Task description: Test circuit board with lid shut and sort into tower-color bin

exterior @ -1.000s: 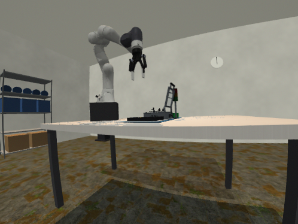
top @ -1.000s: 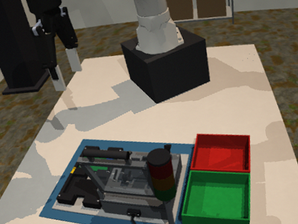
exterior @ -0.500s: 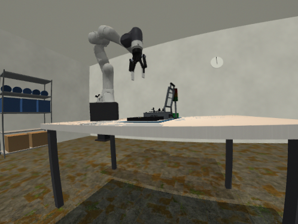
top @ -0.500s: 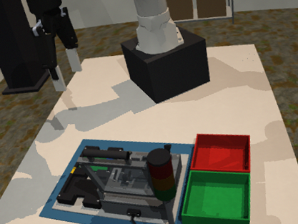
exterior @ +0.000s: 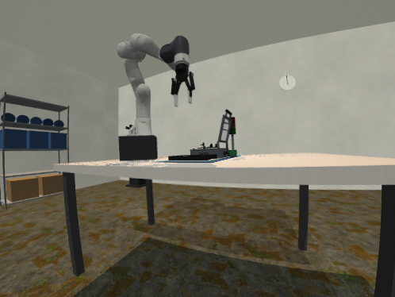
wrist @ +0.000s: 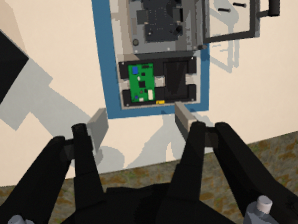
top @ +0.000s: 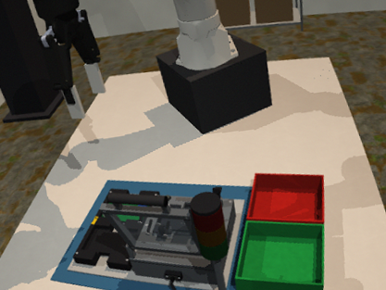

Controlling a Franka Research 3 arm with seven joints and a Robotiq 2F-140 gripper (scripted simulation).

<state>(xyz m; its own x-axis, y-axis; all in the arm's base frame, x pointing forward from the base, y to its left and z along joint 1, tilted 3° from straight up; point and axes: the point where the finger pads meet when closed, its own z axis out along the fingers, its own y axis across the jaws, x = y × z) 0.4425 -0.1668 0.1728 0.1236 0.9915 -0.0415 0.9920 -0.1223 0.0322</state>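
The green circuit board is 31 cm below my hand. From my hand the other things lie so: red bin 37 cm to the left, 32 cm below; then tester plate 9 cm ahead, 17 cm to the left, 26 cm below; then clear lid 20 cm ahead, 15 cm to the left, 15 cm below.
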